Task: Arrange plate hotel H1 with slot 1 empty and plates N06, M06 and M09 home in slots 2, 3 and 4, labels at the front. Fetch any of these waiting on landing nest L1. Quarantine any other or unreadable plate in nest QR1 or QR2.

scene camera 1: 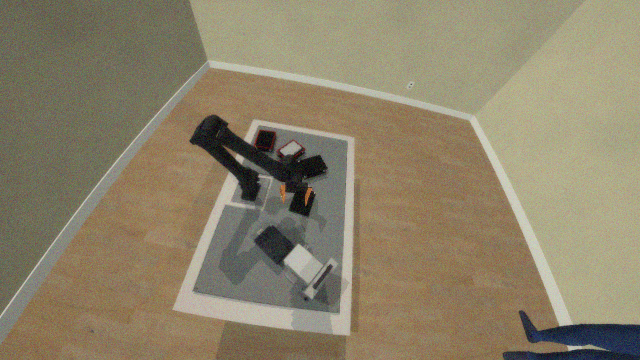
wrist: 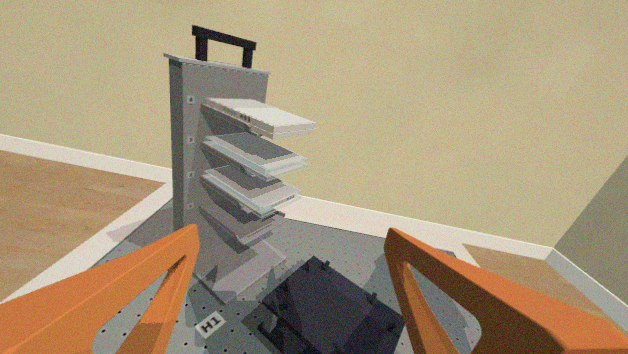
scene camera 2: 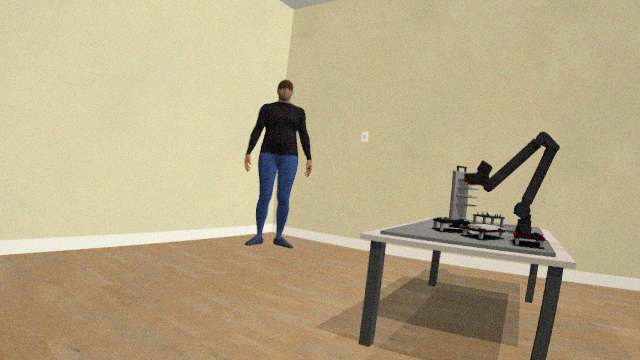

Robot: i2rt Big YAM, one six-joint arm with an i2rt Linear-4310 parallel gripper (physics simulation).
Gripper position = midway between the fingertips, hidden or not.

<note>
The gripper (wrist: 296, 236) is open and holds nothing. Also in view: a white bar with dark slot (wrist: 202, 34).
</note>
